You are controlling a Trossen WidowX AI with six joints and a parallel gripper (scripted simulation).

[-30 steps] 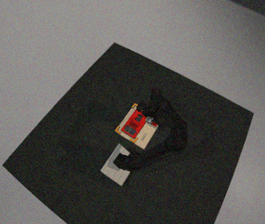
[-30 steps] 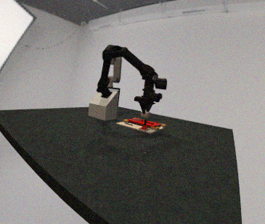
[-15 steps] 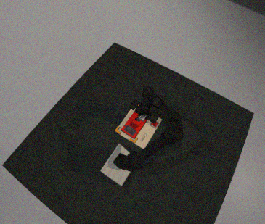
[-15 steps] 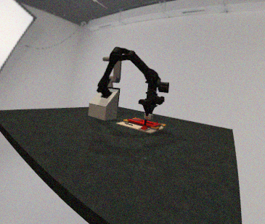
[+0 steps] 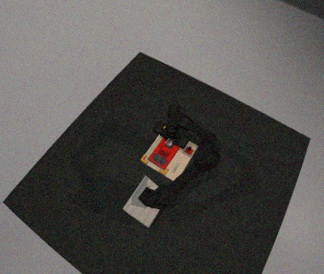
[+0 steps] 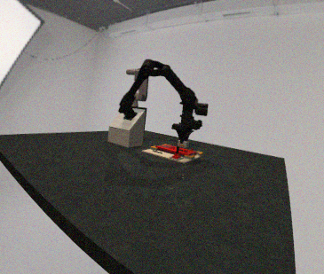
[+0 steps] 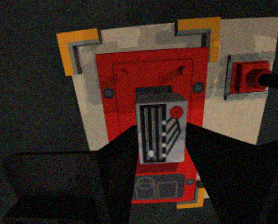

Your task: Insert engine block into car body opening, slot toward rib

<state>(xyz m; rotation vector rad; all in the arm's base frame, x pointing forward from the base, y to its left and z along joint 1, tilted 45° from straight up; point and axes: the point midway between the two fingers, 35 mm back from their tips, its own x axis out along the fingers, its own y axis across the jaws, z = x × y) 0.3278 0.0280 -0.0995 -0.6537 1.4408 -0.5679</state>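
My gripper tip is now 10 mm above the engine block.
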